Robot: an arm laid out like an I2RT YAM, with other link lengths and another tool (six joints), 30 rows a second.
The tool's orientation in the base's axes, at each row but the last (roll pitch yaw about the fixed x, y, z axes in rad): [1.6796, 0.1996, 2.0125]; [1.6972, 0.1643, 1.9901]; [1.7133, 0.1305, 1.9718]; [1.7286, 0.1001, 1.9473]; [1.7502, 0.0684, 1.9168]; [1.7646, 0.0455, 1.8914]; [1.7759, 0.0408, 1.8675]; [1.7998, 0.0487, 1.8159]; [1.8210, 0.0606, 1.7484]
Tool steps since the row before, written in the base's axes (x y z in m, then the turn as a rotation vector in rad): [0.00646, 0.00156, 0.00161, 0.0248, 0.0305, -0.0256]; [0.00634, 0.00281, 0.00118, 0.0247, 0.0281, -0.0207]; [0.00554, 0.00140, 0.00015, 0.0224, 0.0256, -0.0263]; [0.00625, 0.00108, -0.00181, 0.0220, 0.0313, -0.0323]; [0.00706, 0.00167, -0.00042, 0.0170, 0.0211, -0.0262]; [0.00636, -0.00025, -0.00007, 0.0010, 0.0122, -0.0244]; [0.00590, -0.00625, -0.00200, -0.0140, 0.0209, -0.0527]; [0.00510, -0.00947, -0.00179, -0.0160, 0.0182, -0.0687]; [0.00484, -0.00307, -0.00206, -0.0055, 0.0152, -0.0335]
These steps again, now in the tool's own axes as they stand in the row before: [-0.00164, 0.00201, 0.00633, 0.0217, -0.0177, 0.0376]; [-0.00021, 0.00203, 0.00673, 0.0188, -0.0134, 0.0360]; [-0.00089, 0.00084, 0.00558, 0.0181, -0.0196, 0.0337]; [-0.00111, -0.00093, 0.00644, 0.0241, -0.0246, 0.0363]; [-0.00079, 0.00082, 0.00718, 0.0158, -0.0206, 0.0273]; [-0.00224, 0.00098, 0.00588, 0.0124, -0.0225, 0.0093]; [-0.00761, -0.00149, 0.00421, 0.0262, -0.0521, 0.0034]; [-0.01033, -0.00163, 0.00310, 0.0249, -0.0683, 0.0045]; [-0.00374, -0.00117, 0.00466, 0.0179, -0.0321, 0.0054]
